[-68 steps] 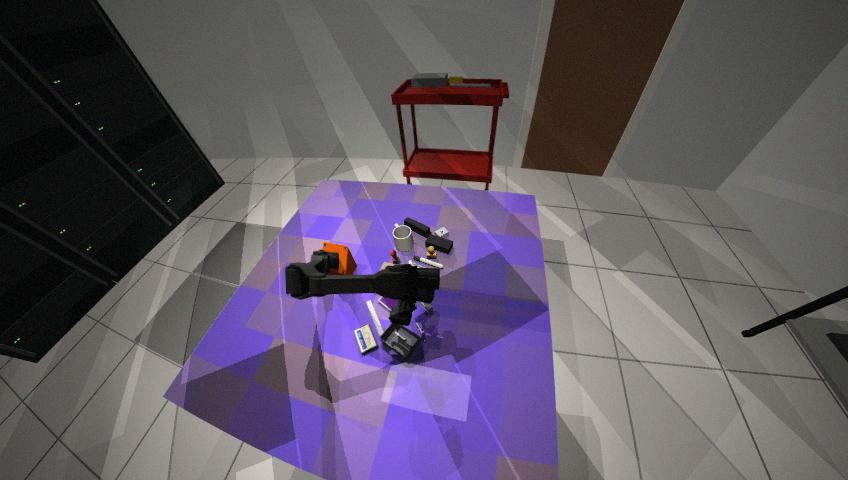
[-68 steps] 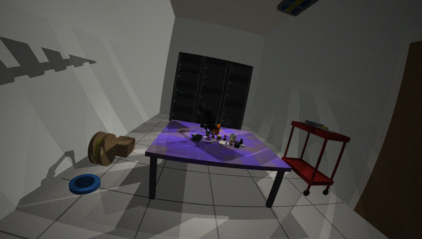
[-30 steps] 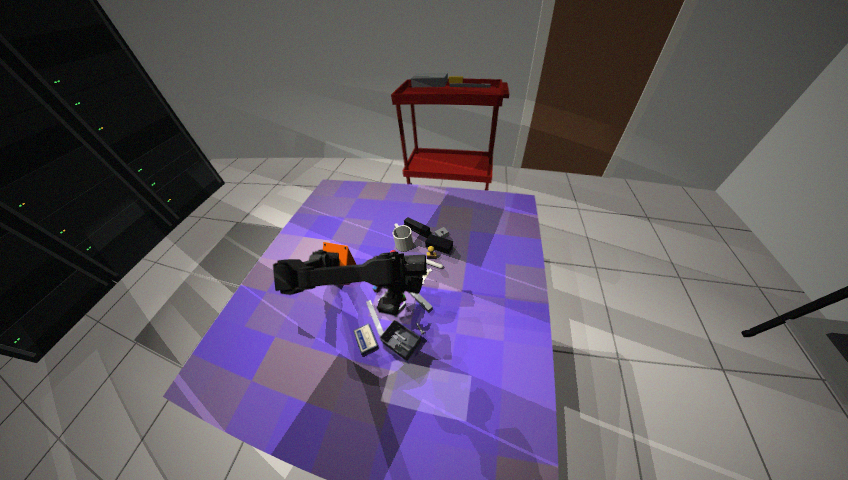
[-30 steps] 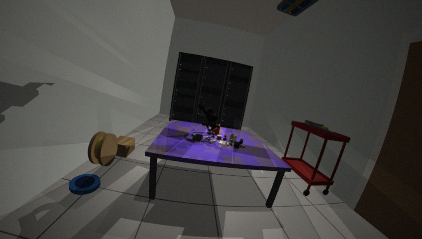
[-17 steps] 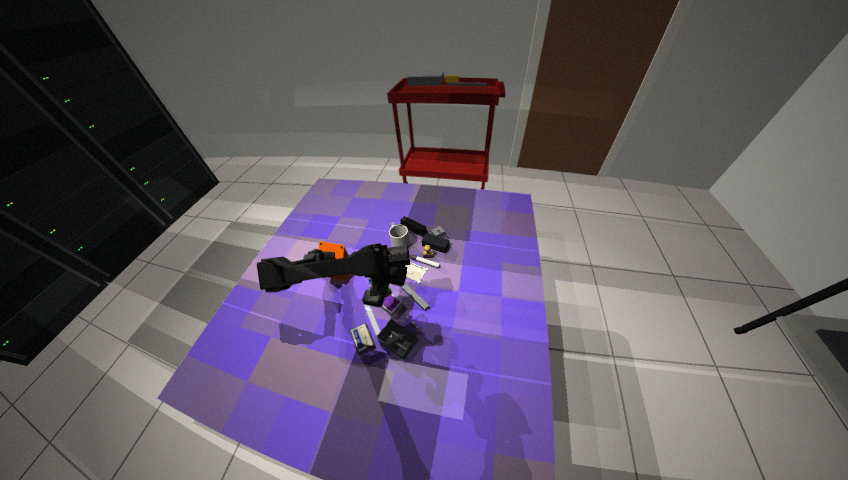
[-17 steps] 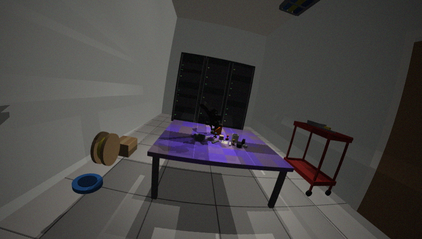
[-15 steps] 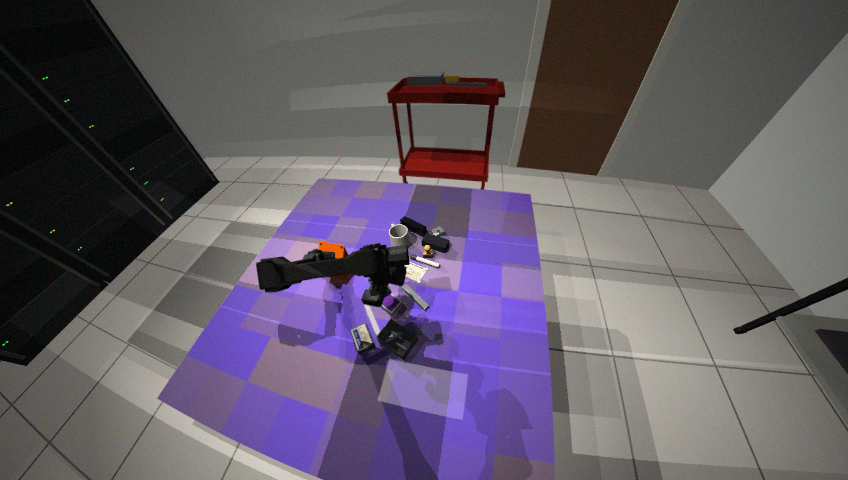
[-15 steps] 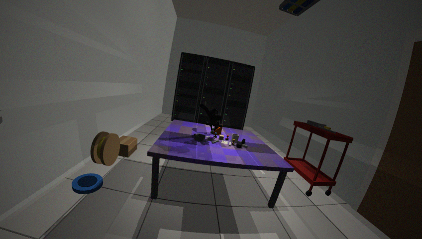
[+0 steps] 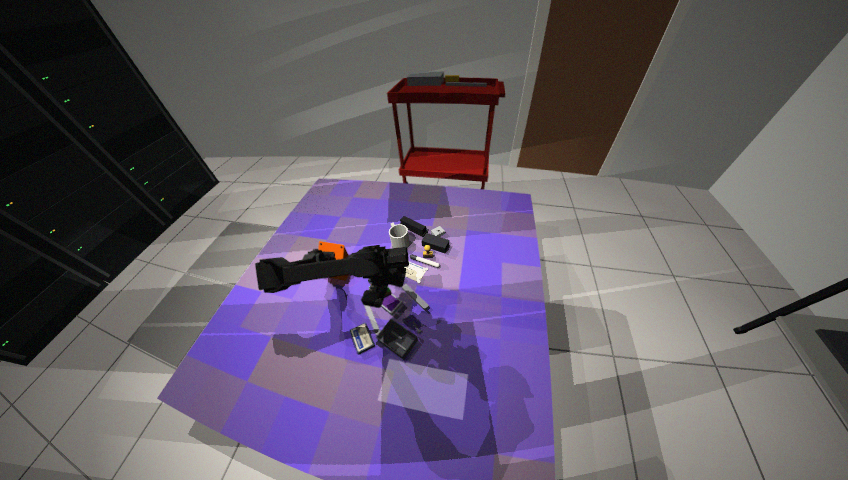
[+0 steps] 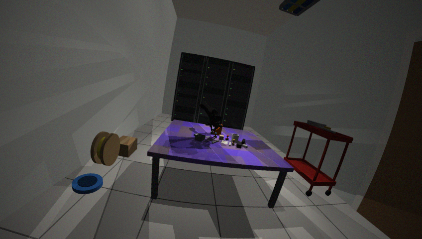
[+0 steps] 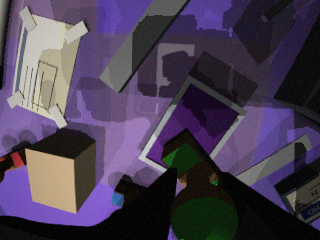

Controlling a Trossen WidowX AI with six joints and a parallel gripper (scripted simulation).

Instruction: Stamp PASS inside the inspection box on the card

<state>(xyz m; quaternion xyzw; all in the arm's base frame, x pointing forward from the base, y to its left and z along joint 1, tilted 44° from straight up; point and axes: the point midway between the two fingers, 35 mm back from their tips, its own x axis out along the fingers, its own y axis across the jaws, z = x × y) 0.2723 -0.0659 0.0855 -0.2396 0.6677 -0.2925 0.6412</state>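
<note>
The ink pad lies 80 mm below my gripper tip. Also, from my gripper tip: grey bar (90 mm ahead, 80 mm below, 30 mm to the left); blue-knobbed stamp (80 mm behind, 70 mm below, 60 mm to the left); green-knobbed stamp (right at my gripper tip).
</note>
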